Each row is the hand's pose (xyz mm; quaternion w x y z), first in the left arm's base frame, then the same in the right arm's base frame.
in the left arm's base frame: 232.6 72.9 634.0 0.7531 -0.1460 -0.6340 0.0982
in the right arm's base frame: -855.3 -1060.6 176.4 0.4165 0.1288 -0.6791 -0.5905
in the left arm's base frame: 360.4 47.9 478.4 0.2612 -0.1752 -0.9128 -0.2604
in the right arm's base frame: -654.6 -1070.2 147.7 0.0930 0.1552 0.4837 0.8563
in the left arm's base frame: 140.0 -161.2 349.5 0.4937 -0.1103 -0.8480 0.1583
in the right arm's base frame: -691.1 -838.2 -84.2 0.1717 -0.0872 -0.7855 -0.5881
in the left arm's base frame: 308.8 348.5 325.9 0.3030 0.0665 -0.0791 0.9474
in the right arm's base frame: -558.3 -908.1 431.8 0.4258 -0.1023 -0.7377 0.5139
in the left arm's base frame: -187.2 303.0 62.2 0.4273 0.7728 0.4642 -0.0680
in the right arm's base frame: -651.8 -360.9 334.9 0.0494 -0.9350 0.0221 -0.3504
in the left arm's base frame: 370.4 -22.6 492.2 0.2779 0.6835 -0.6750 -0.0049
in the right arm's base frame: -661.1 -1093.2 79.2 0.4420 -0.4184 0.7451 0.2729
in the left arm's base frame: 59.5 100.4 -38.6 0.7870 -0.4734 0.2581 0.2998
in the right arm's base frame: -426.3 -514.8 141.2 0.9830 0.1379 -0.1156 -0.0371
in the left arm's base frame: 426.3 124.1 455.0 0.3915 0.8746 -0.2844 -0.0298
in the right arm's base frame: -594.3 -1100.8 225.8 0.3629 -0.7411 0.5642 0.0289
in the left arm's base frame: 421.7 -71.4 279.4 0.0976 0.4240 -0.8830 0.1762
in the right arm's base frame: -462.1 -1010.0 17.6 0.4184 -0.0157 0.8554 0.3049
